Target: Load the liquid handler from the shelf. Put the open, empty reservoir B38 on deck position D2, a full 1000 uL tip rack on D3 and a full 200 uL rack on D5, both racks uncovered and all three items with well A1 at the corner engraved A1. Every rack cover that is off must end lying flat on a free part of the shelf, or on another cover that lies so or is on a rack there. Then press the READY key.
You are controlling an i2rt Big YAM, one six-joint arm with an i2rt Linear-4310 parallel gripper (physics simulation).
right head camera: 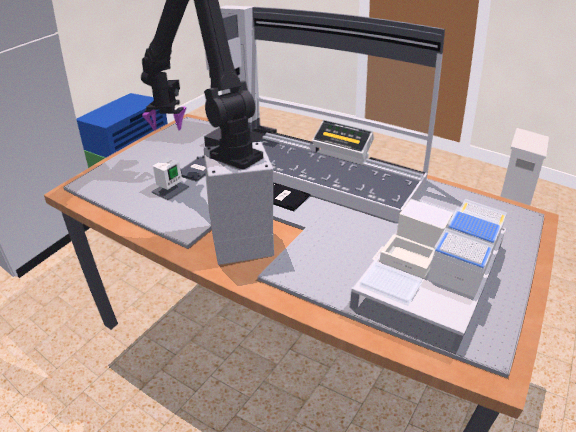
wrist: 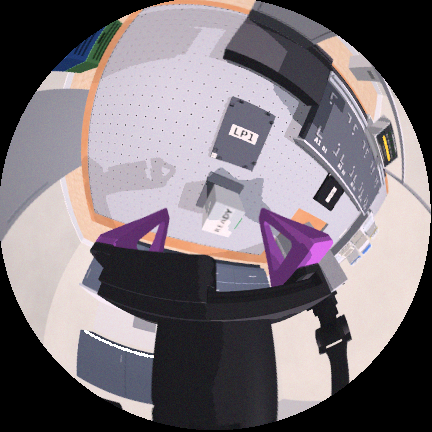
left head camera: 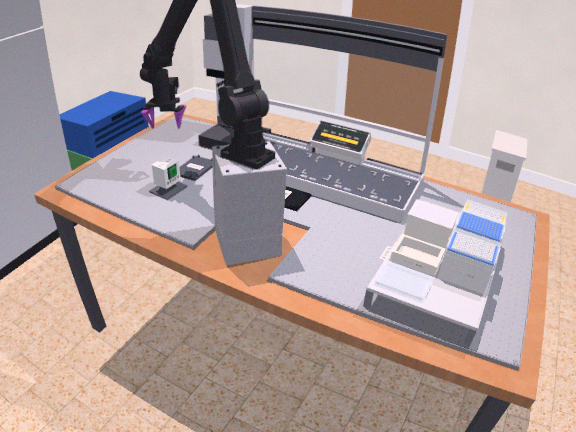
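My gripper (left head camera: 166, 128) (right head camera: 167, 129) (wrist: 213, 212) is open and empty, high above the left of the table. The white READY key box (left head camera: 165, 173) (right head camera: 166, 175) (wrist: 222, 212) stands below it. The liquid handler deck (left head camera: 360, 202) (right head camera: 357, 202) shows no labware. On the shelf (left head camera: 460, 305) (right head camera: 445, 310) stand an open cream reservoir (left head camera: 417, 256) (right head camera: 407, 256), a blue-rimmed rack (left head camera: 473, 246) (right head camera: 464, 247) with a white top, a solid blue rack top (left head camera: 480, 226) (right head camera: 474, 226) and a yellow-marked rack (left head camera: 485, 212) (right head camera: 482, 211). A pale translucent piece (left head camera: 402, 282) (right head camera: 391, 283) lies flat at the front left. Well A1 corners are too small to read.
A closed pale box (left head camera: 432, 219) (right head camera: 425, 220) stands behind the reservoir. The plate marked LP1 (left head camera: 196, 167) (wrist: 243, 134) lies beside the key box. The arm's grey pedestal (left head camera: 250, 215) (right head camera: 240, 215) stands between key box and shelf. A display unit (left head camera: 341, 141) (right head camera: 343, 141) stands behind the deck, under the handler's raised frame.
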